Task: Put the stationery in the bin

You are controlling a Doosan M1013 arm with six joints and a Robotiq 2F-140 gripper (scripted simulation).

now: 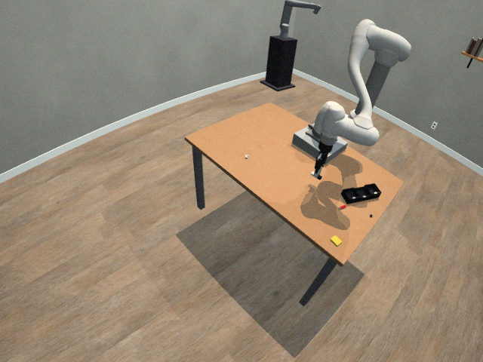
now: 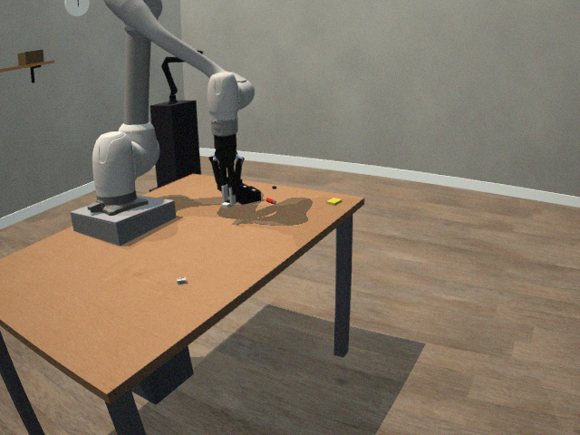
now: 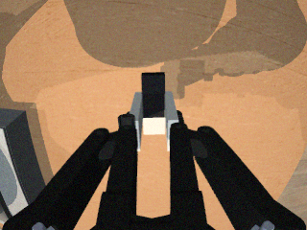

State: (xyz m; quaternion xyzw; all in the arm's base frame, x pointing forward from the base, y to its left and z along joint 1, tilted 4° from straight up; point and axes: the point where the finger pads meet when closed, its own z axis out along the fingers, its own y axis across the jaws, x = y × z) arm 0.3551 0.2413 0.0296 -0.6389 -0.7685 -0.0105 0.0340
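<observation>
Right now the black three-compartment bin is 18 cm behind my hand, 25 cm to the left of it and 8 cm below it. The rest, counted from my hand: black-and-white eraser (1 cm to the right, 3 cm below); then small red cylinder (23 cm to the left, 9 cm below); then small black round thing (9 cm behind, 39 cm to the left, 10 cm below).
</observation>
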